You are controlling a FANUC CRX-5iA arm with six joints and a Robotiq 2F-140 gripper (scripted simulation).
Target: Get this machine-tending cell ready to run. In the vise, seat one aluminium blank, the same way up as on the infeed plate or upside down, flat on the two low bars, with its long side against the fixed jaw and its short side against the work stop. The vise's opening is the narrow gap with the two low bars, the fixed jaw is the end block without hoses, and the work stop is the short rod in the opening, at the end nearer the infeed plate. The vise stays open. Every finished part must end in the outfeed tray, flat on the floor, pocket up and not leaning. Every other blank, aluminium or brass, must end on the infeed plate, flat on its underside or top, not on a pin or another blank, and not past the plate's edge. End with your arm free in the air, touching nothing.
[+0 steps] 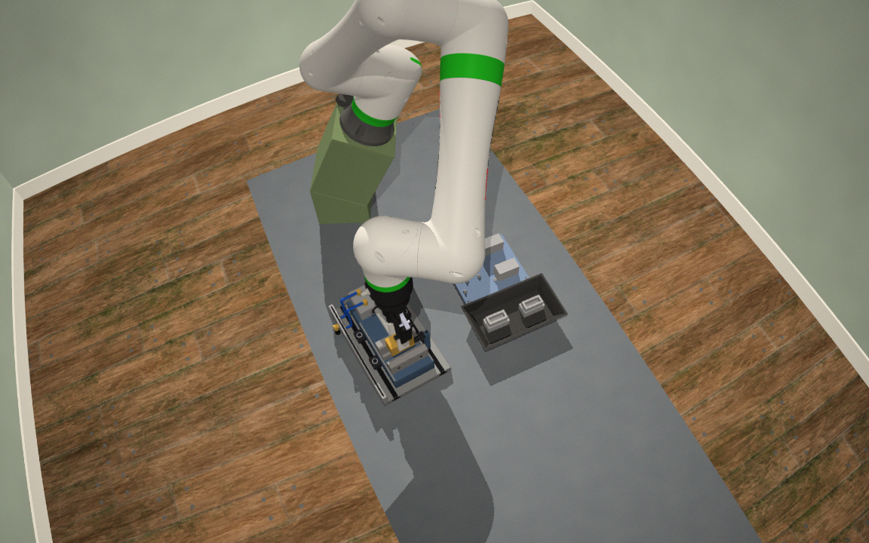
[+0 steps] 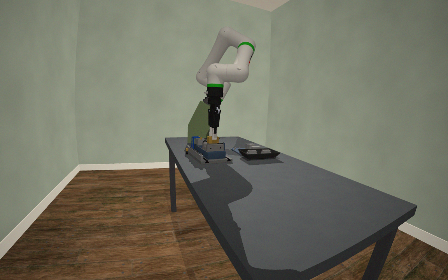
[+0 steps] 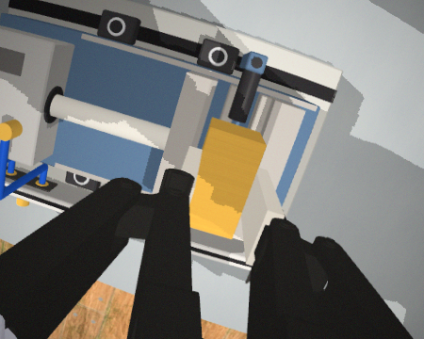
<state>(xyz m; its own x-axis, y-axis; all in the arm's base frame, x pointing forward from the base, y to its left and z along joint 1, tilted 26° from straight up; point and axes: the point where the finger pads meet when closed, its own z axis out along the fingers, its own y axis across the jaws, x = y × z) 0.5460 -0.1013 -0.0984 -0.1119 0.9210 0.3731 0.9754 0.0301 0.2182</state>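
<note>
Now: hand 7 cm above the work stop rod, 5 cm to the right of it and 1 cm past it. The rest, counted from my hand: fixed jaw (8 cm below, 3 cm ahead, 1 cm to the left); then brass blank (4 cm below); then moving jaw (8 cm below, 3 cm behind).
</note>
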